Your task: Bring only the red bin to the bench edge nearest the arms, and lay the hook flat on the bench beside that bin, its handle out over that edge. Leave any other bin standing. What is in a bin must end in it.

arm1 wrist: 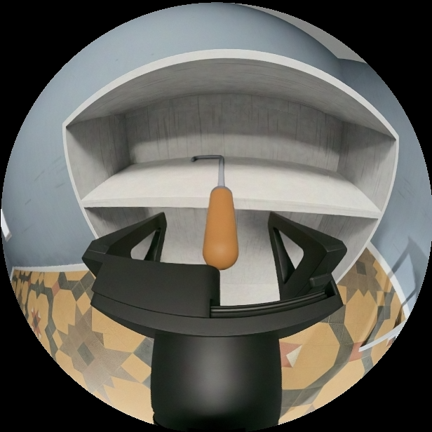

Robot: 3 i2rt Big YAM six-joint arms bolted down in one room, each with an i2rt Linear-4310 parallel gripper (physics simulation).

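The hook lies on the middle board of a pale shelf unit in the arm1 wrist view. Its orange handle (220, 230) sticks out over the board's front edge toward the camera, and its thin grey metal rod (221, 172) lies back on the board with the bent tip pointing left. The arm1 gripper (218, 220) is open, its two black fingers wide apart on either side of the handle, with a gap on both sides. The red bin and the bench do not show in this view. The grippers of arm2 and arm3 do not show.
The shelf unit (230, 204) has side walls, a top board and a lower compartment behind the fingers. Blue-grey walls (37, 175) stand around it. A patterned tile floor (85, 350) lies below. A white bar-like object (380, 341) shows at the lower right.
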